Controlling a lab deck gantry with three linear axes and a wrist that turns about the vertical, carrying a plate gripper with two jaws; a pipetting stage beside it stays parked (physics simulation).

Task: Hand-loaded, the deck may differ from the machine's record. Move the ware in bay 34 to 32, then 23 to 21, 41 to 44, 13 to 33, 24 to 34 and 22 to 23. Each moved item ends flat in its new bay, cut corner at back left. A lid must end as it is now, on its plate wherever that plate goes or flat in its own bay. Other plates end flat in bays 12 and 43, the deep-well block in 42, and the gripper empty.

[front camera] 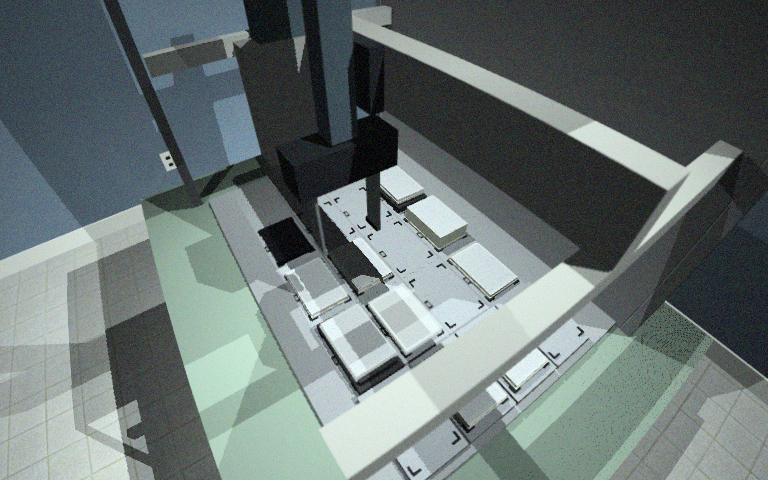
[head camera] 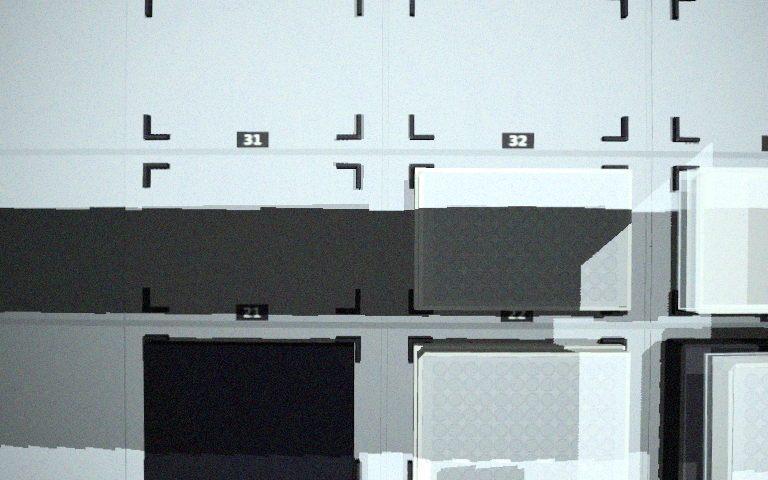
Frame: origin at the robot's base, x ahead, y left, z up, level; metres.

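Where they show: gripper, fingertip midpoint: point(front camera: 348, 236); robot's base, link origin: point(front camera: 259, 232) point(head camera: 151, 475).
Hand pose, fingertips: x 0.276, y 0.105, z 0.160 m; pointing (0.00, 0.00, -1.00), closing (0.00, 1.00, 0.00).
Each offset is from my fingertips to the centre of the thing. "pt": to the spot under its first point.
My gripper point(front camera: 348, 237) hangs above the left part of the deck, its jaws wide apart, with bare deck showing between them; the jaws do not show in the head view. White plates lie in bay 22 @[pt dx -0.031, dy +0.061, dz -0.145 m] point(front camera: 370, 263) point(head camera: 521, 243), bay 23 @[pt dx +0.118, dy +0.043, dz -0.143 m] point(front camera: 404, 316) point(head camera: 730, 243) and bay 12 @[pt dx -0.039, dy -0.056, dz -0.146 m] point(front camera: 320, 285) point(head camera: 509, 407). A plate @[dx +0.115, dy -0.060, dz -0.130 m] point(front camera: 359, 342) point(head camera: 750, 418) in bay 13 sits on a dark base. Plates stand in bay 41 @[pt dx -0.193, dy +0.259, dz -0.123 m] point(front camera: 400, 185), bay 43 @[pt dx +0.120, dy +0.257, dz -0.146 m] point(front camera: 484, 268), bay 24 @[pt dx +0.331, dy +0.039, dz -0.131 m] point(front camera: 481, 407) and bay 34 @[pt dx +0.328, dy +0.150, dz -0.131 m] point(front camera: 526, 367). The tall deep-well block @[dx -0.048, dy +0.259, dz -0.139 m] point(front camera: 437, 217) is in bay 42. Bays 21, 31, 32 and 33 hold no ware.
A black block @[dx -0.212, dy -0.062, dz -0.156 m] point(front camera: 286, 240) point(head camera: 249, 396) fills bay 11 at the front left. A pale beam point(front camera: 470, 362) crosses above the deck and partly hides bays 24 and 34. Another long pale beam point(front camera: 509, 84) runs along the back. A dark shadow crosses bays 21 and 22.
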